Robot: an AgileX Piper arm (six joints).
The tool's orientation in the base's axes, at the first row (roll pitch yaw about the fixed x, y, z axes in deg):
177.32 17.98 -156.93
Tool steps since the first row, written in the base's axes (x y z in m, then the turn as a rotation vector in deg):
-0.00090 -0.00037 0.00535 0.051 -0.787 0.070
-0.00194 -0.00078 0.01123 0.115 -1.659 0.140
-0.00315 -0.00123 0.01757 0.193 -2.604 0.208
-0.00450 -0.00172 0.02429 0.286 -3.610 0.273
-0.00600 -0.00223 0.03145 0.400 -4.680 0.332
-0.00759 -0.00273 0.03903 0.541 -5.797 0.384
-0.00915 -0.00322 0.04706 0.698 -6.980 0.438
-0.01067 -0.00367 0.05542 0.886 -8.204 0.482
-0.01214 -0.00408 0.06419 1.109 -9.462 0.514
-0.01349 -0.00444 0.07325 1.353 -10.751 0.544
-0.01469 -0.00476 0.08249 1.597 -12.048 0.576
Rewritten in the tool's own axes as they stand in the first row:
-0.00073 0.00026 -0.00538 0.227 -0.736 -0.182
-0.00148 0.00057 -0.01131 0.474 -1.556 -0.374
-0.00221 0.00093 -0.01773 0.737 -2.447 -0.573
-0.00292 0.00133 -0.02455 1.011 -3.401 -0.775
-0.00363 0.00179 -0.03184 1.292 -4.422 -0.976
-0.00439 0.00231 -0.03954 1.569 -5.497 -1.171
-0.00532 0.00285 -0.04767 1.856 -6.638 -1.375
-0.00640 0.00343 -0.05609 2.134 -7.830 -1.567
-0.00767 0.00404 -0.06488 2.398 -9.068 -1.744
-0.00915 0.00466 -0.07390 2.655 -10.343 -1.919
-0.01083 0.00527 -0.08305 2.915 -11.625 -2.097

